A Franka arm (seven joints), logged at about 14 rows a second.
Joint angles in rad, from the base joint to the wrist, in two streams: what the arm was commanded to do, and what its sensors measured. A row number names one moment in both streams.
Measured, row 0:
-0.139, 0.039, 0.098, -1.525, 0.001, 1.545, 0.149
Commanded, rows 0 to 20:
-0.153, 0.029, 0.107, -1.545, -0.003, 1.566, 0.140
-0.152, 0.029, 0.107, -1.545, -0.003, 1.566, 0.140
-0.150, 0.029, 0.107, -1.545, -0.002, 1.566, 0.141
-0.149, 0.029, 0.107, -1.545, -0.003, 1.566, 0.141
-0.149, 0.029, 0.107, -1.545, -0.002, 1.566, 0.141
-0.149, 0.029, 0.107, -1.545, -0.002, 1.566, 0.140
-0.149, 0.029, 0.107, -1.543, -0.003, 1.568, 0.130
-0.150, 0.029, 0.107, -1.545, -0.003, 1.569, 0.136
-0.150, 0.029, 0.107, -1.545, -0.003, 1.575, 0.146
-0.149, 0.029, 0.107, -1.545, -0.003, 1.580, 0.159
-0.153, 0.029, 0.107, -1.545, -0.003, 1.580, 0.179
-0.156, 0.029, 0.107, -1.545, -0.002, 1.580, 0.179
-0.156, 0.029, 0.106, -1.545, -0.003, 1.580, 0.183
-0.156, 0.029, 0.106, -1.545, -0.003, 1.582, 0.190
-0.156, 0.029, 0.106, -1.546, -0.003, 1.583, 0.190
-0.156, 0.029, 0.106, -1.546, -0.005, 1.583, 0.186
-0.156, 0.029, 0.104, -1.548, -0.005, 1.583, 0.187
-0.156, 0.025, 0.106, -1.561, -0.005, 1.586, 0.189
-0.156, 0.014, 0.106, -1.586, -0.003, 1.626, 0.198
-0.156, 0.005, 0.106, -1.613, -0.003, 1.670, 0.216
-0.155, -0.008, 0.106, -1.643, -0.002, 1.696, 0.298
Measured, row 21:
-0.142, 0.036, 0.095, -1.556, 0.001, 1.623, 0.206
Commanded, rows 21 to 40:
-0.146, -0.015, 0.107, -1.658, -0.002, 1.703, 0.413
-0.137, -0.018, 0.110, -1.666, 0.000, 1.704, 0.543
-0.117, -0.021, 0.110, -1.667, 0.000, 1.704, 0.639
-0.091, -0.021, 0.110, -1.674, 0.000, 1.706, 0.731
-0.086, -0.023, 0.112, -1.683, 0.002, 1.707, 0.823
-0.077, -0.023, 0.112, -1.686, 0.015, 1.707, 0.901
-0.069, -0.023, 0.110, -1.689, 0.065, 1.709, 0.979
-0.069, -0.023, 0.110, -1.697, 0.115, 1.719, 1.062
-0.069, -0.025, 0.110, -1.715, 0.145, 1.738, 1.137
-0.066, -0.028, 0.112, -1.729, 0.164, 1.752, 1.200
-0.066, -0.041, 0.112, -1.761, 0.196, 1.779, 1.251
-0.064, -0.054, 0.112, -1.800, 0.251, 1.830, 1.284
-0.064, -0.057, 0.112, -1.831, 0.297, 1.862, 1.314
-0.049, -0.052, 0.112, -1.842, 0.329, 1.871, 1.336
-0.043, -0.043, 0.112, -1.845, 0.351, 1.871, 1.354
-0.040, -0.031, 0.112, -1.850, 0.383, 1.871, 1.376
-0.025, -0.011, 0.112, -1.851, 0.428, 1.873, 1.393
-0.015, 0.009, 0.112, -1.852, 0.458, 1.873, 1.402
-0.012, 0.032, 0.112, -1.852, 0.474, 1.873, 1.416
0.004, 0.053, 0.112, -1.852, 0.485, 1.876, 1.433
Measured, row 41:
-0.011, 0.017, 0.111, -1.841, 0.444, 1.851, 1.399
